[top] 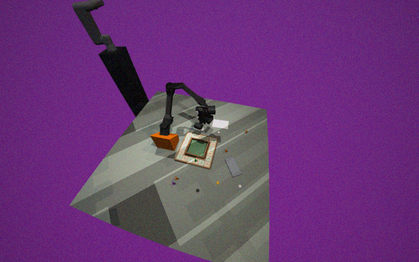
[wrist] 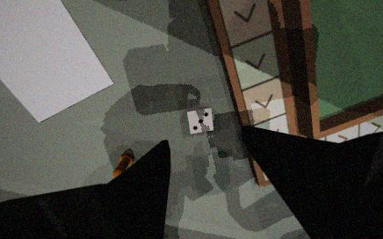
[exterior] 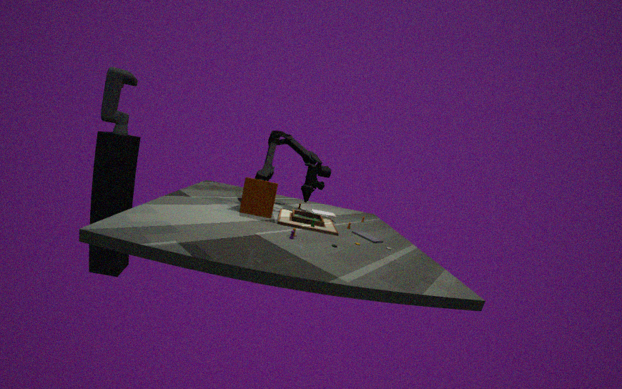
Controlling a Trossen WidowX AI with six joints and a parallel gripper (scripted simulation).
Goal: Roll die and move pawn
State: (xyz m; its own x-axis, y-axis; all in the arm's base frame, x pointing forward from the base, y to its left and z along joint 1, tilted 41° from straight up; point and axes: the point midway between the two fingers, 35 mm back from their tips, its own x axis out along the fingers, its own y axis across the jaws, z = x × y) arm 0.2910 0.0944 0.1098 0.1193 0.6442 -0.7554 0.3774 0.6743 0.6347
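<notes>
Now: gripper tip 60 mm above the white die. The rest, counted from my gripper tip: green pawn 30 mm behind, 300 mm to the right, 40 mm below; green dice tray 30 mm behind, 190 mm to the right, 60 mm below; white card 160 mm ahead, 100 mm to the left, 70 mm below.
</notes>
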